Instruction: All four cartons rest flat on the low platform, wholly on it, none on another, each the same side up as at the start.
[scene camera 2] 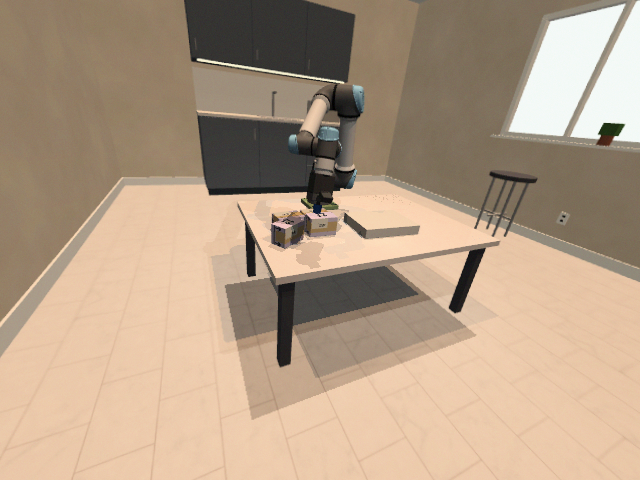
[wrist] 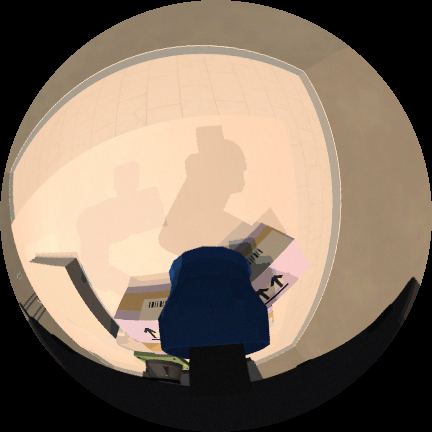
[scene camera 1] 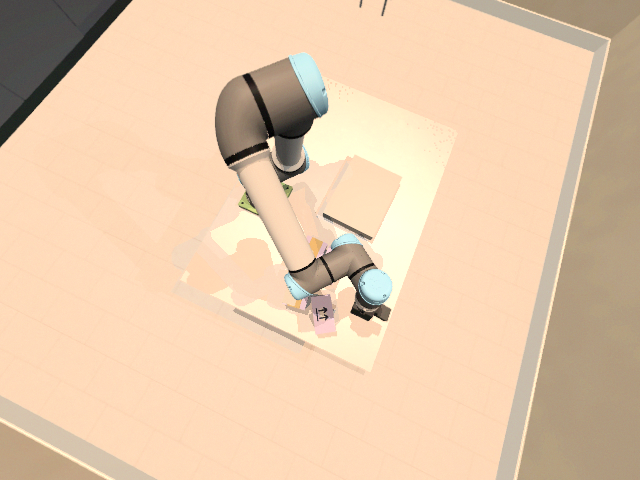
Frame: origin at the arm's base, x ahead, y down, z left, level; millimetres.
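Seen in the pictures: hand at its tool point: [scene camera 2: 316, 212] [wrist: 210, 279]; arm's base at its link origin: [wrist: 163, 364].
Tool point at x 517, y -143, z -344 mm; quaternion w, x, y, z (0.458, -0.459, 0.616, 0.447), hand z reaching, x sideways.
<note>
Offsets run from my tool point to a thing's middle. "*": to the spot under its first point. Level surfaces: height alone.
Pink and tan cartons with arrow marks sit in a tight cluster on the table, to the left of the low platform {dx -91, dy +143, dz +469 mm} [scene camera 1: 361, 197] [scene camera 2: 382, 224]. One carton {dx -118, dy +121, dz -65 mm} [scene camera 1: 323, 311] [scene camera 2: 288, 231] [wrist: 278, 257] is at the front. Another carton {dx -142, dy +121, dz +120 mm} [scene camera 2: 323, 223] [wrist: 141, 310] is beside it, and a third carton {dx -235, dy +129, dz -8 mm} [scene camera 2: 289, 216] is behind. The arm hides part of the cluster in the top view. My blue suction cup [scene camera 2: 316, 208] [wrist: 213, 298] hangs a little above the cartons at the back of the cluster, touching nothing. It holds nothing. No carton is on the platform.
The table {dy +167 mm} [scene camera 1: 375, 124] [scene camera 2: 366, 252] carries the arm's green base plate [scene camera 1: 247, 204] behind the cartons. The platform's grey side {* dx -54, dy +153, dz +299 mm} [wrist: 82, 280] shows at the left in the wrist view. A stool [scene camera 2: 510, 177] stands on the floor to the right.
</note>
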